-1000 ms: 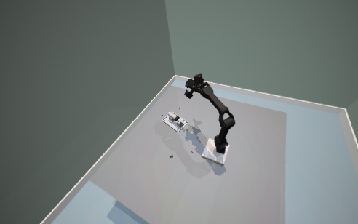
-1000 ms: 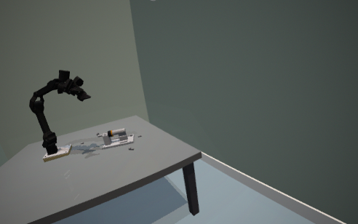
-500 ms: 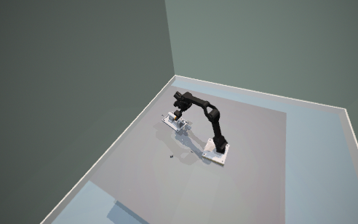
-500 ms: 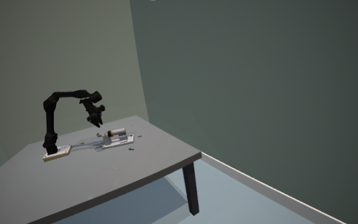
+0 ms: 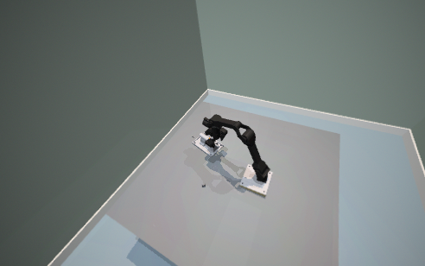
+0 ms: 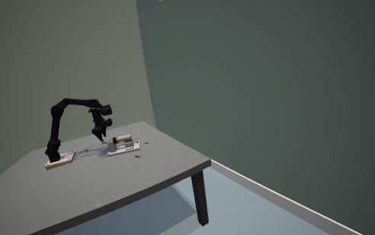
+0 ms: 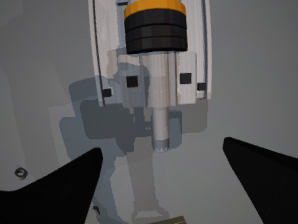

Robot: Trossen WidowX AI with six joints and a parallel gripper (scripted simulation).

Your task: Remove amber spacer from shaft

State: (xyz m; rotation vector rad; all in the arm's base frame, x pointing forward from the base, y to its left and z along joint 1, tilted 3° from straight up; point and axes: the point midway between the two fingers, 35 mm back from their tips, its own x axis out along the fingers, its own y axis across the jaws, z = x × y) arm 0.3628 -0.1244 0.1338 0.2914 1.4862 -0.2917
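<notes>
Now: gripper tip 6 cm short of the grey steel shaft, 3 cm to the left of it and 3 cm above it. From my gripper tip the other things lie so: grey support block: 12 cm ahead, 6 cm below, 5 cm to the right; amber spacer: 9 cm ahead, 4 cm to the right, 3 cm below; black spacer: 6 cm ahead, 3 cm to the right, 3 cm below.
</notes>
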